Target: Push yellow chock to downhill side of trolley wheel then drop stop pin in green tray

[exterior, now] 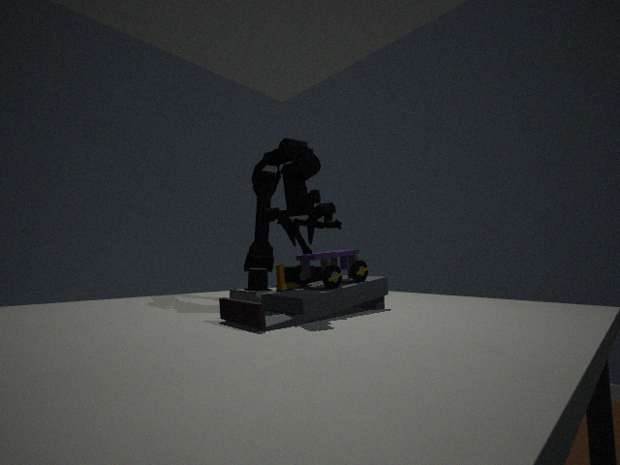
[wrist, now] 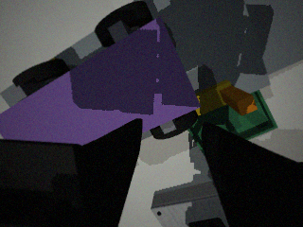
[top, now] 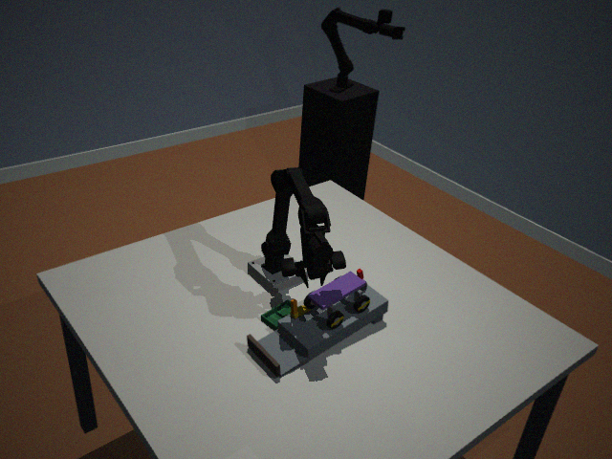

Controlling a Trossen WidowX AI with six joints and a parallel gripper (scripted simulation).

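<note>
The red-headed stop pin is 2 cm ahead of my gripper tip, 19 cm to the left of it and 4 cm below it. From my gripper tip the other things lie so: trolley: 4 cm ahead, 7 cm to the left, 6 cm below; then yellow chock: 3 cm behind, 3 cm to the right, 9 cm below; then grey ramp: 4 cm ahead, 6 cm to the left, 13 cm below.
</note>
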